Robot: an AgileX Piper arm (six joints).
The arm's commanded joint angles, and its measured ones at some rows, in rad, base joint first. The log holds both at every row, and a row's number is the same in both.
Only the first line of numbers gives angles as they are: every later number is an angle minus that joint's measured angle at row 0.
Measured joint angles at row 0:
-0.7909 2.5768 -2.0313 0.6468 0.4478 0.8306
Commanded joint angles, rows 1 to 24:
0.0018 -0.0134 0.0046 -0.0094 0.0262 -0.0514
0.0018 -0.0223 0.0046 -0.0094 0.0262 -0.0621
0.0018 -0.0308 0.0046 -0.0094 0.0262 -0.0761
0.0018 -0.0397 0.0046 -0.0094 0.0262 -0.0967
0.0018 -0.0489 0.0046 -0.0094 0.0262 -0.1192
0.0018 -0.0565 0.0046 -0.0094 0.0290 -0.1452
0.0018 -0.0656 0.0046 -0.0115 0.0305 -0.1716
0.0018 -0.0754 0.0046 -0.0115 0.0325 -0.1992
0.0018 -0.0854 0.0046 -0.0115 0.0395 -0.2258
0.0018 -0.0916 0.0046 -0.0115 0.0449 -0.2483
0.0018 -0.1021 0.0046 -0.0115 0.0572 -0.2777
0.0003 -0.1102 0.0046 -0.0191 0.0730 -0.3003
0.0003 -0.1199 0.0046 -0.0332 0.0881 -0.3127
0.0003 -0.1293 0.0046 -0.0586 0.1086 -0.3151
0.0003 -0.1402 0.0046 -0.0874 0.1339 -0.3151
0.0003 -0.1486 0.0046 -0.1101 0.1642 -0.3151
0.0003 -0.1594 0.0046 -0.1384 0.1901 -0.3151
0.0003 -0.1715 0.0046 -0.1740 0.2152 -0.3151
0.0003 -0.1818 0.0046 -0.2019 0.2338 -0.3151
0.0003 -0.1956 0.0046 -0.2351 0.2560 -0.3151
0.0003 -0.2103 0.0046 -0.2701 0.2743 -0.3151
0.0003 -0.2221 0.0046 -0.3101 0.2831 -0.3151
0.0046 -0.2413 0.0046 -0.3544 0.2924 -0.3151
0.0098 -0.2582 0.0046 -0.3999 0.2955 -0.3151
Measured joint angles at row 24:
0.0000 -0.1923 0.0037 -0.2486 0.2571 -0.3019
